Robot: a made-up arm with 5 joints.
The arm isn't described. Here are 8 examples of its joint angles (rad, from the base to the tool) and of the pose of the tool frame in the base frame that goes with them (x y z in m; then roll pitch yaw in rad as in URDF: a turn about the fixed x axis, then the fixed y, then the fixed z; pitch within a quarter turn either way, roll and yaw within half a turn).
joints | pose
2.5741 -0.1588 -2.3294 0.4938 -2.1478 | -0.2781 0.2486 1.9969 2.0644 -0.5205 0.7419
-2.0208 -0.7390 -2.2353 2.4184 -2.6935 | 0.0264 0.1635 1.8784 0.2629 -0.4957 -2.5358
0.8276 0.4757 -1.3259 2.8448 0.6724 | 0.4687 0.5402 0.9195 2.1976 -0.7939 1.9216
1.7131 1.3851 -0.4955 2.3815 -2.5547 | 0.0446 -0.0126 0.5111 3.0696 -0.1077 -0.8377
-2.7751 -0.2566 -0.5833 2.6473 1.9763 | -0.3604 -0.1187 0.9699 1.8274 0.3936 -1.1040
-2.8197 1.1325 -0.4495 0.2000 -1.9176 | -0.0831 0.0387 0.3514 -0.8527 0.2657 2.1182
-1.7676 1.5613 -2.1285 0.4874 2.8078 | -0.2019 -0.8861 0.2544 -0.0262 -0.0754 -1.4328
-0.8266 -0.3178 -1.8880 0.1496 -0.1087 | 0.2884 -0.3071 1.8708 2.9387 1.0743 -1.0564
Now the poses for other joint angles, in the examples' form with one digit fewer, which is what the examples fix.
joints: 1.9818 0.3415 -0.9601 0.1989 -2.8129
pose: -0.275 0.738 0.786 0.143 -0.396 1.624
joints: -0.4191 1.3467 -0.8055 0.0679 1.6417
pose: 0.188 -0.058 0.202 0.608 0.041 1.094
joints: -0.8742 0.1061 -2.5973 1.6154 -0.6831
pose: 0.302 -0.379 1.846 0.648 0.638 -3.112
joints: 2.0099 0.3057 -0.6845 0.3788 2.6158
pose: -0.247 0.581 0.663 0.000 0.000 2.536
